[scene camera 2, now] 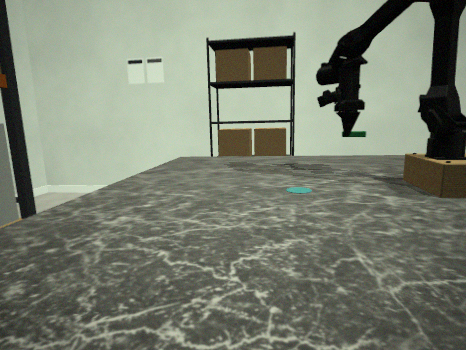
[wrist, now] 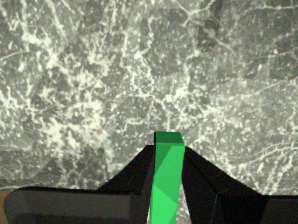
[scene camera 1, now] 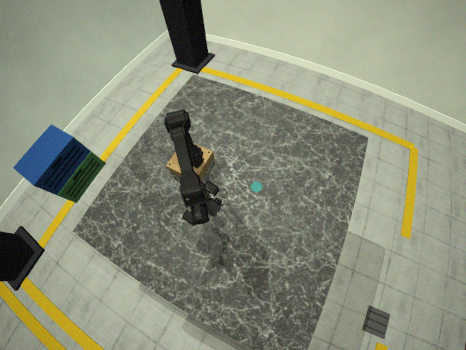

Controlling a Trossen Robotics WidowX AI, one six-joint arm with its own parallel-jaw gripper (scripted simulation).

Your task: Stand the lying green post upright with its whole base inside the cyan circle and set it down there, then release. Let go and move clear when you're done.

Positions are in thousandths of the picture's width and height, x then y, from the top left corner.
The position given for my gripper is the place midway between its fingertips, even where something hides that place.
In view: my gripper (scene camera 2: 744,387).
My gripper also shows in the wrist view (wrist: 559,681).
